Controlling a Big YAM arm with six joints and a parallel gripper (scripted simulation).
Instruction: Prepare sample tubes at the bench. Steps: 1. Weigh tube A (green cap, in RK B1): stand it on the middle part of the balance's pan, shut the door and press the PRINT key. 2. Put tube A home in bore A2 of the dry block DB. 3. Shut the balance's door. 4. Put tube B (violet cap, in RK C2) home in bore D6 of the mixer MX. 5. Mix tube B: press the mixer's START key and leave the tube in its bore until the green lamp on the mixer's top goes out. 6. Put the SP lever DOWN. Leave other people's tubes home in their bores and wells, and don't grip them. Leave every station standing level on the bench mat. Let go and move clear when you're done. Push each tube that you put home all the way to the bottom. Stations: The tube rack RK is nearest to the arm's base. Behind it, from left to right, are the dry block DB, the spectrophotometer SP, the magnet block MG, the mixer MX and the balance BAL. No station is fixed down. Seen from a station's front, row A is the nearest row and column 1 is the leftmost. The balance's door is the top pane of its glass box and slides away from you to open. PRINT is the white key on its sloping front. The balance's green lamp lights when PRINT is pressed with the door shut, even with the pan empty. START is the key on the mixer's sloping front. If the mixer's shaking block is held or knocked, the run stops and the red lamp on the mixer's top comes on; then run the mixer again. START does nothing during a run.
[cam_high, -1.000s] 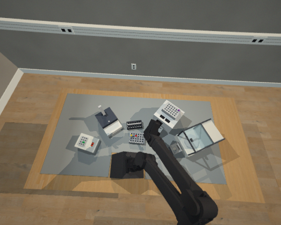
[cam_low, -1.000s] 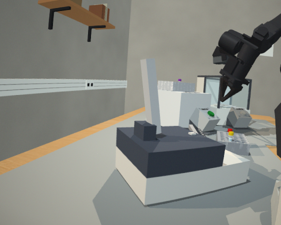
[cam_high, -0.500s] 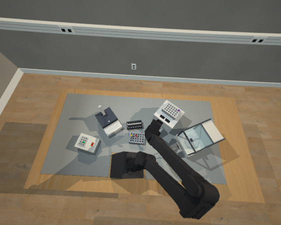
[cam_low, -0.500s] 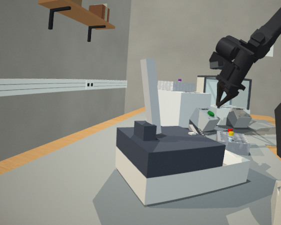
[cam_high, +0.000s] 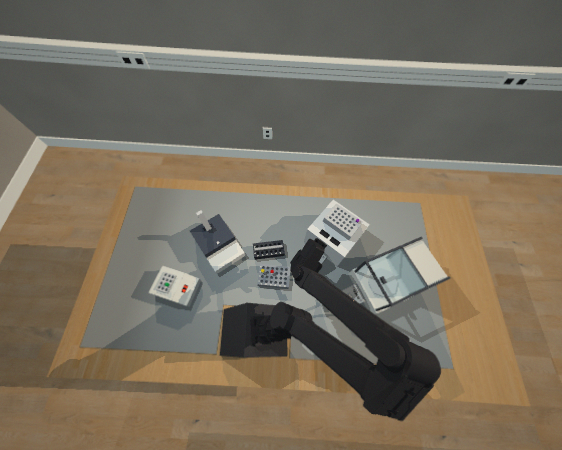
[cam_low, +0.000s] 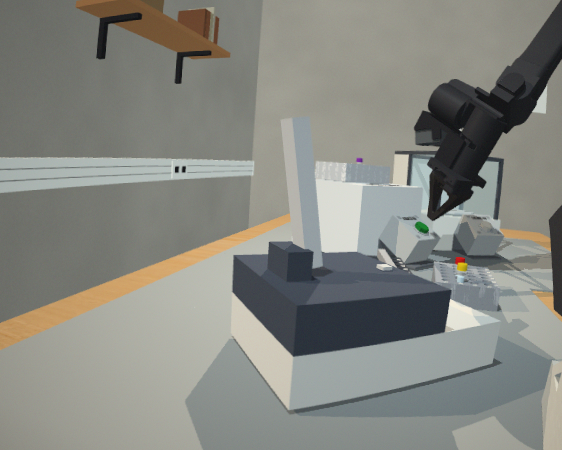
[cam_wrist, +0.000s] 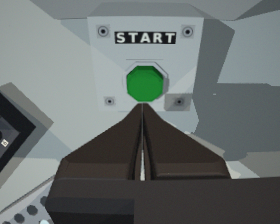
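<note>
Right now my hand is 10 mm short of the green start key, 20 mm to the left of it and 20 mm above it. Round my hand: print key: 150 mm behind, 130 mm to the right, 20 mm below; then rack RK: 20 mm behind, 150 mm to the left, 80 mm below; then magnet block: 90 mm ahead, 160 mm to the left, 70 mm below.
</note>
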